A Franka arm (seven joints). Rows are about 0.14 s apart.
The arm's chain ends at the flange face. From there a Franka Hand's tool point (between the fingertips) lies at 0.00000 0.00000 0.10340 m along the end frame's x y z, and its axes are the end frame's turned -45 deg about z.
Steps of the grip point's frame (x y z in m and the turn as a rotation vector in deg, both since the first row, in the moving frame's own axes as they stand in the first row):
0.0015 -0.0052 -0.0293 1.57 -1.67 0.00
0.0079 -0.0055 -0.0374 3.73 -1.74 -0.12
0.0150 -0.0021 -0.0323 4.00 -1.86 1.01
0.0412 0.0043 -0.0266 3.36 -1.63 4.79
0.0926 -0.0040 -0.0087 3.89 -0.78 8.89
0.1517 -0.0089 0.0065 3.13 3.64 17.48
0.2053 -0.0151 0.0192 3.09 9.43 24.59
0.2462 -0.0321 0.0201 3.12 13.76 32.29
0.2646 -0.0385 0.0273 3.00 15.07 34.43
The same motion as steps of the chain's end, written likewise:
0.0015 -0.0049 -0.0292 -0.07 -2.29 0.00
0.0087 -0.0069 -0.0371 1.41 -3.87 -0.12
0.0166 -0.0093 -0.0320 1.51 -4.14 1.01
0.0384 -0.0236 -0.0264 1.22 -3.53 4.79
0.0683 -0.0639 -0.0085 2.20 -3.30 8.89
0.0990 -0.1052 0.0069 4.79 0.36 17.48
0.1233 -0.1421 0.0207 8.85 4.48 24.59
0.1328 -0.1803 0.0231 11.94 7.52 32.29
0.1389 -0.1974 0.0309 12.78 8.53 34.43

